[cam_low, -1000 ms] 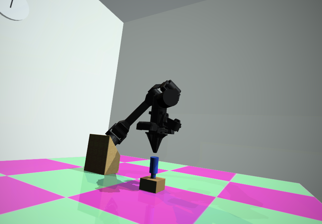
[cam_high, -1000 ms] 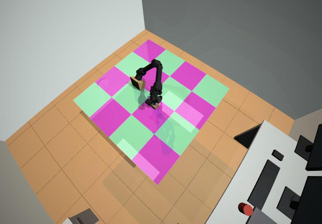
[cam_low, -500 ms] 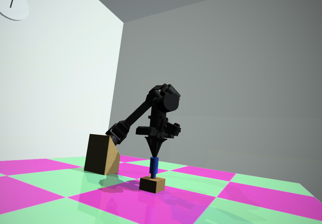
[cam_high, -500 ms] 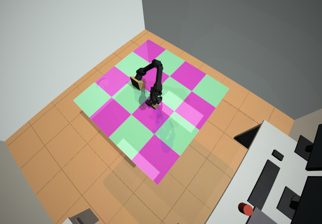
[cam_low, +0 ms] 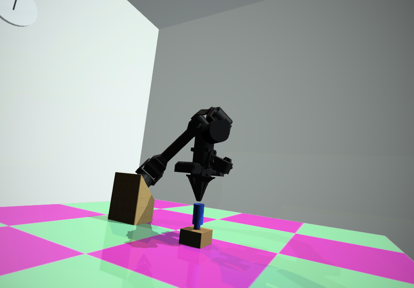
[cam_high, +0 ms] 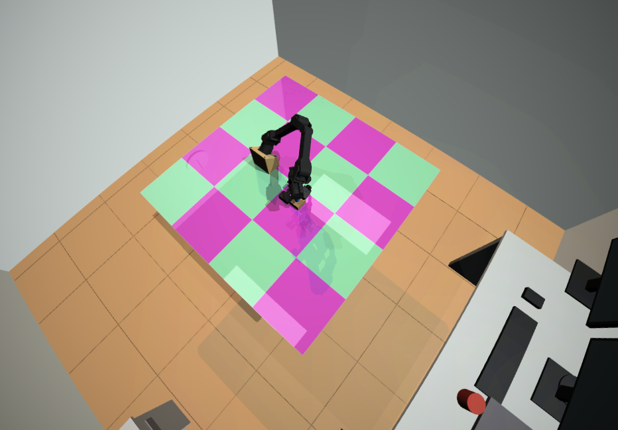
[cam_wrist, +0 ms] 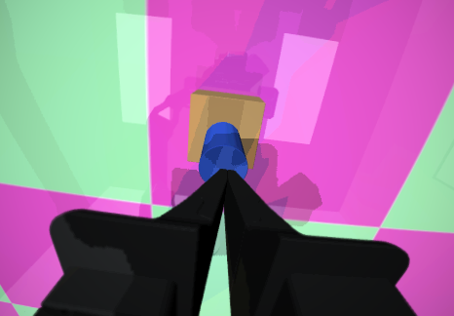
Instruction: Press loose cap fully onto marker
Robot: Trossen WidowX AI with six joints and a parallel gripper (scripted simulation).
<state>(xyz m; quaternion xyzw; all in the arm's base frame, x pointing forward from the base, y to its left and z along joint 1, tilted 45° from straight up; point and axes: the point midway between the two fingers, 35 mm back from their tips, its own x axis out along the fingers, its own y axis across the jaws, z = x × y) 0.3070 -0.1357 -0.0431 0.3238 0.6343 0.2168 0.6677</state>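
The blue marker cap is 3 cm below my gripper tip. Round my gripper tip: wooden holder block (9 cm below).
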